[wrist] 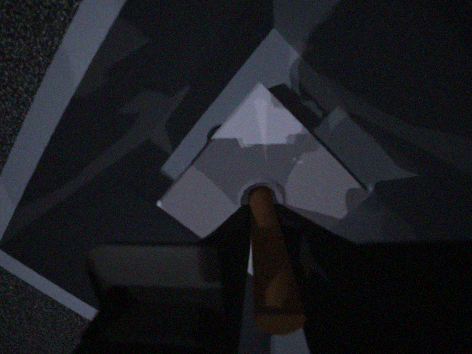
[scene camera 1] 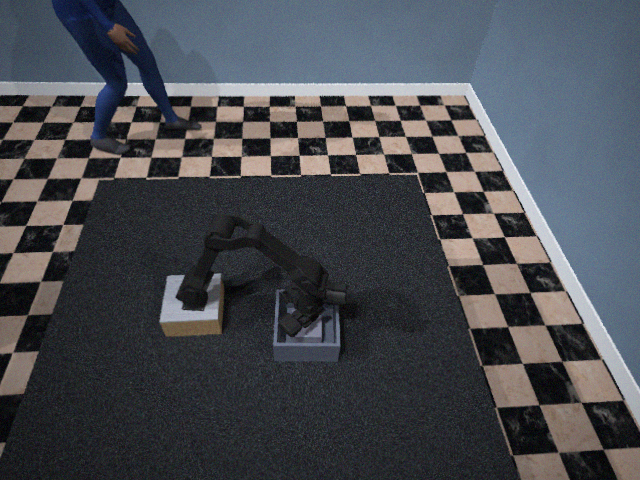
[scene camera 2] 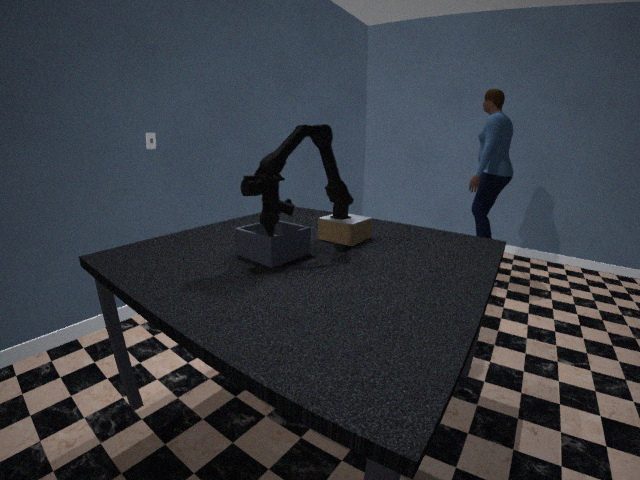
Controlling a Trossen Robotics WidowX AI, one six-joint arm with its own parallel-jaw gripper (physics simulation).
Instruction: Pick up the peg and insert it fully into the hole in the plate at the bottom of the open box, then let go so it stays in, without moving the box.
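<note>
The gripper (scene camera 1: 308,324) can also be seen from scene camera 2, where the same gripper (scene camera 2: 271,237) appears, and the wrist view has the gripper (wrist: 261,212) as well. An orange-brown peg (wrist: 278,309) is visible too, along with a pale plate (wrist: 261,143).
</note>
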